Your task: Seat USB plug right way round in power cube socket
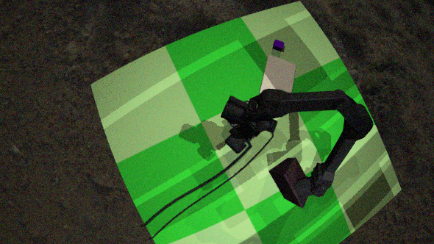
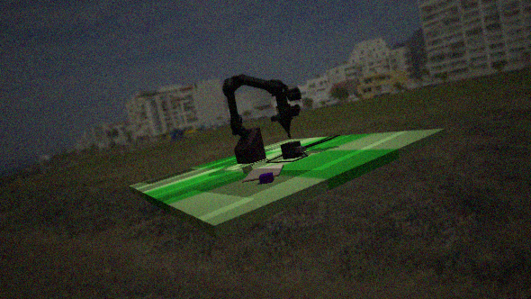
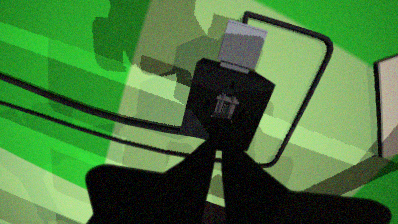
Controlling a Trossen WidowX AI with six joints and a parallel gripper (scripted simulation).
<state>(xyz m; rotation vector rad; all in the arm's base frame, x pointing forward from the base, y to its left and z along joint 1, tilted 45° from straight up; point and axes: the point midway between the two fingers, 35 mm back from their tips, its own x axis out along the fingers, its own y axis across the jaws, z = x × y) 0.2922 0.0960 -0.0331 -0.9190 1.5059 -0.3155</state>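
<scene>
Right now my gripper tip is 20 mm above the usb plug. Also, from my gripper tip: purple cube: 380 mm to the right, 320 mm ahead, 120 mm below; then silver-framed socket: 70 mm below; then pale flat sheet: 290 mm to the right, 160 mm ahead, 130 mm below.
</scene>
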